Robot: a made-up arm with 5 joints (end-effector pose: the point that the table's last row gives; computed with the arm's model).
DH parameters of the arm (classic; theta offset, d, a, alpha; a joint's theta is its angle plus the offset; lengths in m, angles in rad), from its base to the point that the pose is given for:
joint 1: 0 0.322 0 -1.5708
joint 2: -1.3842 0 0.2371 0
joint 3: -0.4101 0 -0.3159 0
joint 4: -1.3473 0 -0.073 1.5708
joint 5: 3.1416 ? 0 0
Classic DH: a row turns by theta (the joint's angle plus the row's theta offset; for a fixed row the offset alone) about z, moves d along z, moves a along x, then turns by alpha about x.
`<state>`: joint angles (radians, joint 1 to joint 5).
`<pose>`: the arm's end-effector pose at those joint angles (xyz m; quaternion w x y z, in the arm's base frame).
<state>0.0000 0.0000 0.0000 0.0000 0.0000</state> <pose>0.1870 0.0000 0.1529 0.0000 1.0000 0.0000 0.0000</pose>
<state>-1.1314 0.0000 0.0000 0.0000 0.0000</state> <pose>0.0795 -0.1692 0.1529 0.0000 0.8442 -0.5360 0.0000</pose>
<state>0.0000 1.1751 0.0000 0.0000 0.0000</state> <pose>-0.0839 0.0000 0.0843 0.0000 0.8323 0.0000 -0.5543</pose>
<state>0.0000 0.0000 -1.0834 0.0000 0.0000</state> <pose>0.4662 0.0000 0.4931 0.0000 0.8568 0.0000 0.5156</pose>
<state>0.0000 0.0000 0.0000 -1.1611 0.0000</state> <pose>0.2293 0.0000 0.2765 0.0000 0.8362 0.0000 0.5485</pose>
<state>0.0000 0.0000 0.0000 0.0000 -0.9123</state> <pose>0.1870 0.0000 0.1529 0.0000 0.8978 0.4405 0.0000</pose>
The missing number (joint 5, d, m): 0.094
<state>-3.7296 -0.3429 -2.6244 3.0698 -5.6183</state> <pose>-0.0088 0.0059 0.7708 0.0512 0.5855 0.8091 0.0020</pose>
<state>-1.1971 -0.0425 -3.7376 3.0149 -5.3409</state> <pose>-0.0321 0.0819 0.7450 0.0474 0.4457 -0.8136 0.3703</pose>
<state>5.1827 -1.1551 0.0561 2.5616 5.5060</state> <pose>0.0114 -0.0225 0.2960 0.5389 -0.7346 0.1198 0.3945</pose>
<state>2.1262 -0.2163 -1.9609 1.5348 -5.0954</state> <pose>-0.1692 0.2727 0.7606 0.3145 -0.8463 -0.4291 0.0272</pose>
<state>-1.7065 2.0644 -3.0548 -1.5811 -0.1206</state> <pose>-0.0635 -0.4653 0.1810 0.7597 0.1973 -0.2003 0.5863</pose>
